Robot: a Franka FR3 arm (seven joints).
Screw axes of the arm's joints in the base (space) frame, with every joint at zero. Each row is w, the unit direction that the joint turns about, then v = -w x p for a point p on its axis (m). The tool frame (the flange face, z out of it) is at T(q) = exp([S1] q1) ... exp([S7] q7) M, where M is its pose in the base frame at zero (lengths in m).
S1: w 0 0 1 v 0 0 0
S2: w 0 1 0 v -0.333 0 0
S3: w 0 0 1 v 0 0 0
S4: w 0 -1 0 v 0.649 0 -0.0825
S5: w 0 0 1 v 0 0 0
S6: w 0 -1 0 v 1.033 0 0
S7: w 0 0 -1 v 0 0.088 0
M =
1 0 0 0.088
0 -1 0 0
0 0 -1 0.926
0 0 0 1
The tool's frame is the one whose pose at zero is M.
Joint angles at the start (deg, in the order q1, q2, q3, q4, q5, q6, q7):
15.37 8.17 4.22 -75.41 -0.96 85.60 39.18
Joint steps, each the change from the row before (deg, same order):
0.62 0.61 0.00 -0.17 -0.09 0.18 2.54
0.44 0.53 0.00 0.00 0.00 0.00 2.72
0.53 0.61 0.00 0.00 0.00 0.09 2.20
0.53 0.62 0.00 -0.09 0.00 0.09 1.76
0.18 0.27 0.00 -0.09 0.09 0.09 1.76
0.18 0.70 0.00 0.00 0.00 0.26 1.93
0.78 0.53 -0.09 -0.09 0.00 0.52 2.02
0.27 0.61 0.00 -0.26 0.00 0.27 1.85
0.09 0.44 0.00 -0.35 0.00 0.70 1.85
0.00 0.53 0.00 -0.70 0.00 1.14 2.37
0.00 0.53 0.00 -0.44 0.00 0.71 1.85
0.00 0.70 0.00 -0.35 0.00 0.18 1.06
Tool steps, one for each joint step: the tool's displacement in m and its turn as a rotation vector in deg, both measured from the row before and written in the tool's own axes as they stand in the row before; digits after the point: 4 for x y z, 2 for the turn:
-0.0011 -0.0069 0.0075 -0.41 -0.43 1.92
-0.0009 -0.0051 0.0055 -0.32 -0.42 2.28
-0.0014 -0.0062 0.0062 -0.33 -0.40 1.67
-0.0016 -0.0062 0.0071 -0.42 -0.45 1.23
-0.0005 -0.0025 0.0034 -0.13 -0.26 1.57
0.0013 -0.0042 0.0070 -0.31 -0.31 1.75
-0.0035 -0.0074 0.0055 -0.07 -0.06 1.33
-0.0001 -0.0045 0.0082 -0.47 -0.37 1.57
0.0012 -0.0034 0.0065 -0.06 -0.07 1.75
0.0025 -0.0038 0.0097 -0.06 -0.08 2.36
0.0019 -0.0031 0.0082 -0.21 -0.16 1.84
0.0017 -0.0029 0.0102 -0.75 -0.44 1.05

